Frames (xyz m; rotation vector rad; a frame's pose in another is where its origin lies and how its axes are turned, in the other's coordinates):
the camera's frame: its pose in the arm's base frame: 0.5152 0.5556 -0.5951 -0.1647 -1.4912 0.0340
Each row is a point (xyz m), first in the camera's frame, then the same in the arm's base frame.
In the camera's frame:
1: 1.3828 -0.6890 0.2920
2: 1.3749 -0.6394 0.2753
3: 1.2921 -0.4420 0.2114
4: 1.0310 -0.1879 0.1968
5: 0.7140 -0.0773 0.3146
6: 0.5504 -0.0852 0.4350
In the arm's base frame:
1: 0.2832 0.0720 0.8829
2: 0.3030 0.1186 0.8674
3: 0.3754 0.2977 0.7553
4: 0.3887 0.5152 0.4629
5: 0.2546 0.5956 0.1433
6: 0.1210 0.5782 -0.0090

